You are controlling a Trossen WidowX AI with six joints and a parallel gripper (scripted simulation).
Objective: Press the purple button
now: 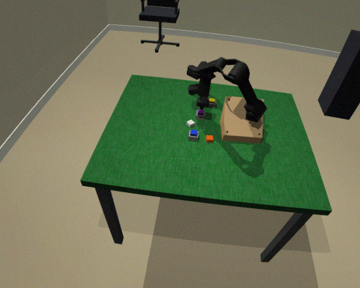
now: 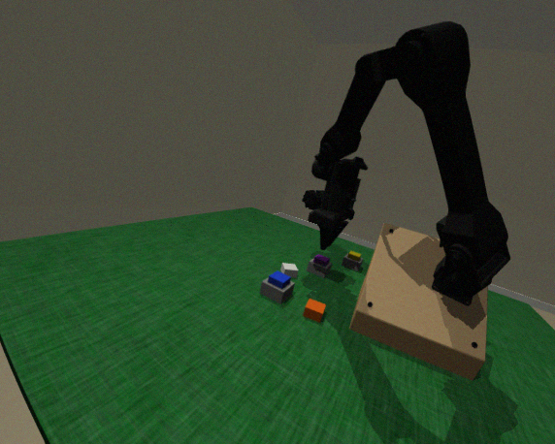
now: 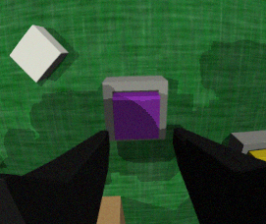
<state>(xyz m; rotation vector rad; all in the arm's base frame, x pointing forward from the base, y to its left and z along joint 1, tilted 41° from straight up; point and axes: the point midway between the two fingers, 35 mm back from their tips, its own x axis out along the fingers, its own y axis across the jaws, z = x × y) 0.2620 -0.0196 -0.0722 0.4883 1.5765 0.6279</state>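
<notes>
Right now the purple button is 3 cm below my gripper tip. The rest, counted from my gripper tip: blue button: 2 cm ahead, 17 cm to the left, 3 cm below; then yellow button: 5 cm behind, 13 cm to the right, 3 cm below; then white block: 4 cm ahead, 8 cm to the left, 6 cm below.
</notes>
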